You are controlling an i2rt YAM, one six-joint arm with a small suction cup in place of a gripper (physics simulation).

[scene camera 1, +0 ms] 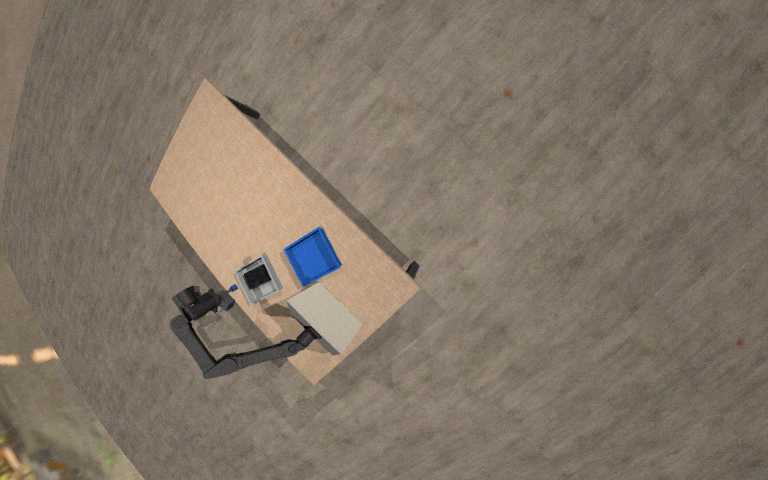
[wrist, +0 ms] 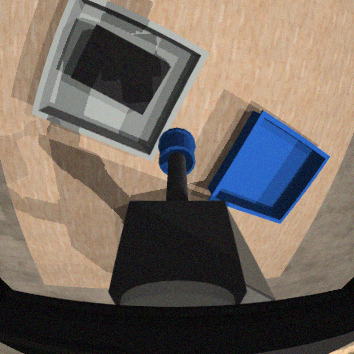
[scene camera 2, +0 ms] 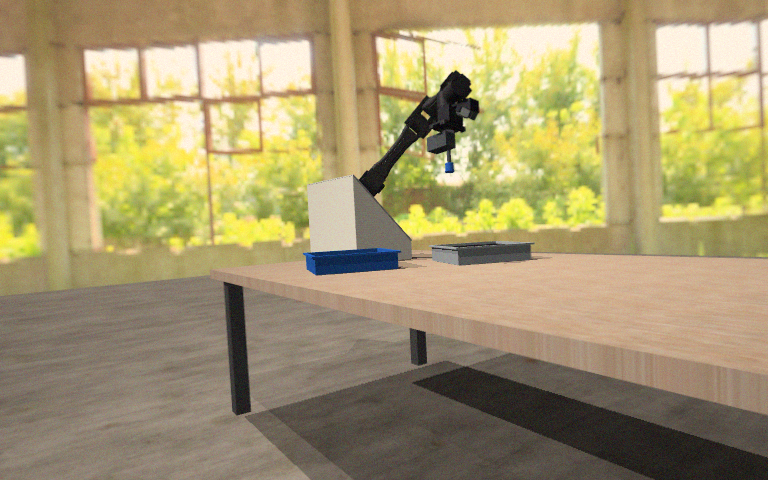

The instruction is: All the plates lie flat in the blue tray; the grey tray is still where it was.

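Where they show: end effector, tool point: (scene camera 1: 235,286) (wrist: 176,144) (scene camera 2: 449,172); arm's base, origin of the base link: (scene camera 1: 312,331) (scene camera 2: 352,205).
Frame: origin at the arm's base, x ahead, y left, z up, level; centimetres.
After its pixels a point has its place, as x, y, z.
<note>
A black rectangular plate (scene camera 1: 257,276) @(42.7, 19.6, -15.1) (wrist: 117,70) @(43.1, 22.3, -15.1) lies inside the grey tray (scene camera 1: 272,273) @(38.2, 11.5, -17.3) (scene camera 2: 492,254) @(51.5, 19.0, -17.4) (wrist: 178,100) @(40.2, 11.0, -14.7); I cannot tell whether several are stacked. The tray's walls largely hide its inside in scene camera 2. The blue tray (scene camera 1: 312,257) @(29.2, -13.9, -19.4) (scene camera 2: 352,263) @(38.7, -19.0, -17.3) (wrist: 250,160) @(29.9, -10.4, -19.4) stands apart from the grey one, and no plate shows in it from above. My gripper, a blue suction cup (scene camera 1: 233,287) (scene camera 2: 449,167) (wrist: 177,145), is open and holds nothing. It hangs high above the table level, and in scene camera 1 it appears just beside the grey tray.
The pale wedge-shaped base block (scene camera 1: 323,312) @(3.6, -9.5, -2.9) (scene camera 2: 333,217) @(4.0, -9.5, -4.0) stands near the blue tray. The arm (scene camera 1: 257,356) @(7.0, 13.9, 21.1) (scene camera 2: 396,151) @(9.0, 14.1, 18.5) extends from it beyond the table's long edge. The wooden table (scene camera 1: 226,169) @(105.6, -2.9, -19.7) (scene camera 2: 566,294) @(102.8, -11.4, -19.7) carries both trays and the block. Arm shadows fall across the table top.
</note>
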